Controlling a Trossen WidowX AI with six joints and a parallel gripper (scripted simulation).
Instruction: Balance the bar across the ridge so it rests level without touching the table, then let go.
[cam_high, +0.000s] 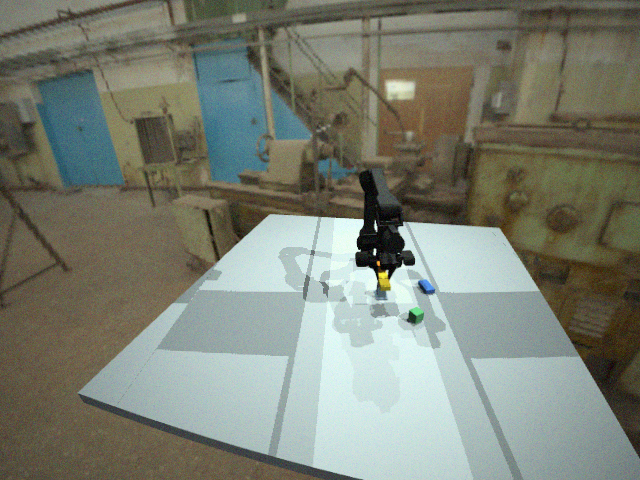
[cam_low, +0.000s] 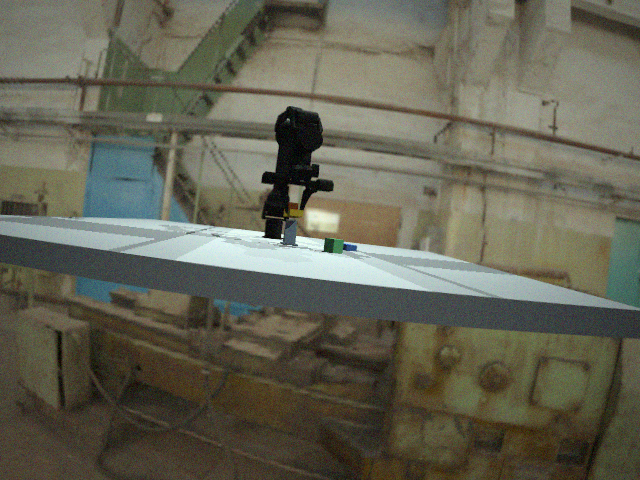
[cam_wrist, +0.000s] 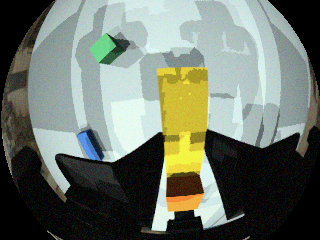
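Right now my gripper tip is 40 mm past the bar, 10 mm to the left of it and 10 mm below it. From my gripper tip the other things lie so: flat blue block (150 mm to the left, 100 mm behind, 70 mm below); green cube (110 mm to the left, 80 mm ahead, 70 mm below).
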